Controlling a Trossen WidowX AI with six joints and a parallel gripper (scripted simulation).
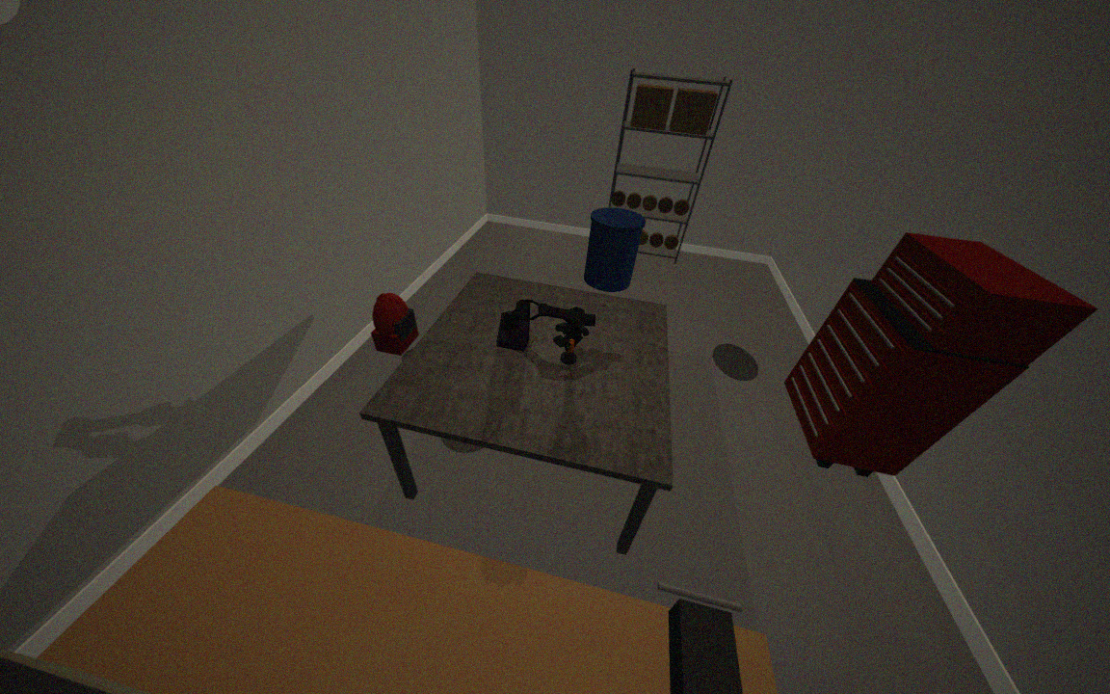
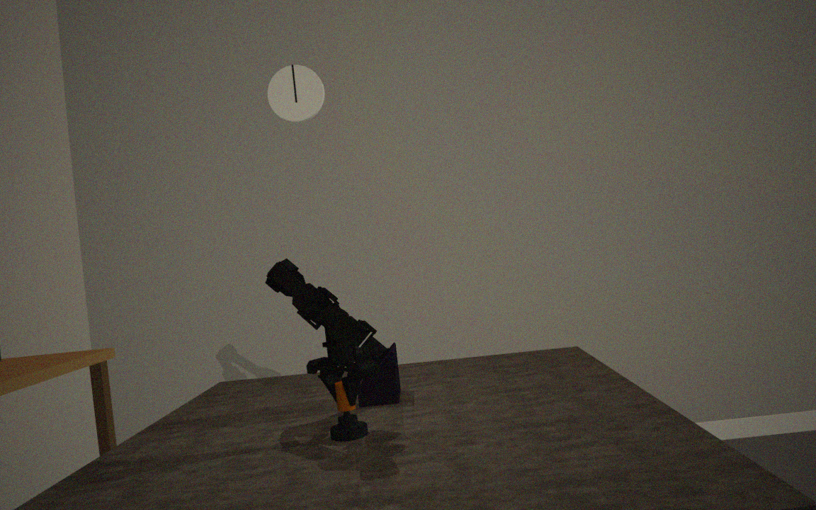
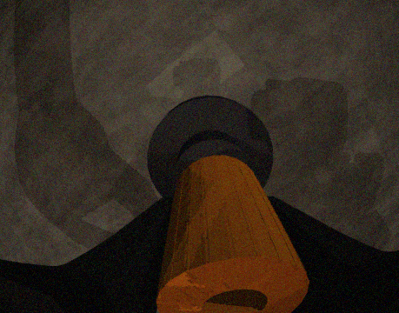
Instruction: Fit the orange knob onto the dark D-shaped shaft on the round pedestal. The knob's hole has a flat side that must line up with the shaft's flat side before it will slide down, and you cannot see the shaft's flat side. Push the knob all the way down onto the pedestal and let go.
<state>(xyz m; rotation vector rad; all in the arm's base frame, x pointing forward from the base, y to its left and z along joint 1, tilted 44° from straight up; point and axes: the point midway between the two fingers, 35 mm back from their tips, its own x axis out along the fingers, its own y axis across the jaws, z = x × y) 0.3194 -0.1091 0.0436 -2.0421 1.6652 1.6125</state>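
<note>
Right now the orange knob is 2 cm above my gripper tip. Also, from my gripper tip: dark round pedestal 4 cm below.
</note>
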